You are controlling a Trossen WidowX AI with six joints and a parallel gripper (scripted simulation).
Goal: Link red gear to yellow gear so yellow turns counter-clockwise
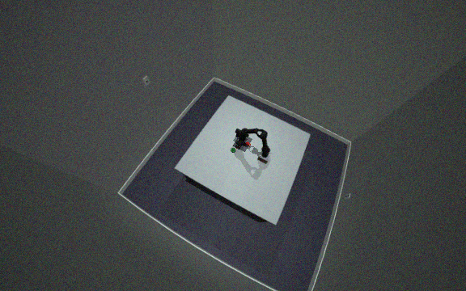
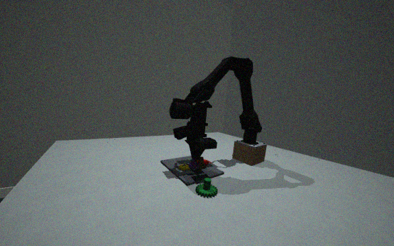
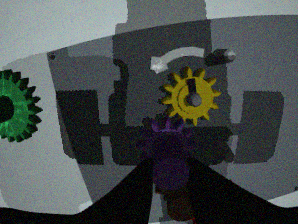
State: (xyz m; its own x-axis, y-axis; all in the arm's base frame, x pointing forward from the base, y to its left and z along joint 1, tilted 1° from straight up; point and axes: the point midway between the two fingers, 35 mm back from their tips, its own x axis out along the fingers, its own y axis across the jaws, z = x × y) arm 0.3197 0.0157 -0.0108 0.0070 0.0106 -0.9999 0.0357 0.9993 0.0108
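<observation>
Right now the yellow gear is 3 cm below my gripper tip, 3 cm ahead of it and 2 cm to the right of it. Round my gripper tip: white arrow: 6 cm ahead, 4 cm below, 1 cm to the right; then purple gear: 1 cm below; then red gear: 6 cm behind, 4 cm to the right, 3 cm below.
</observation>
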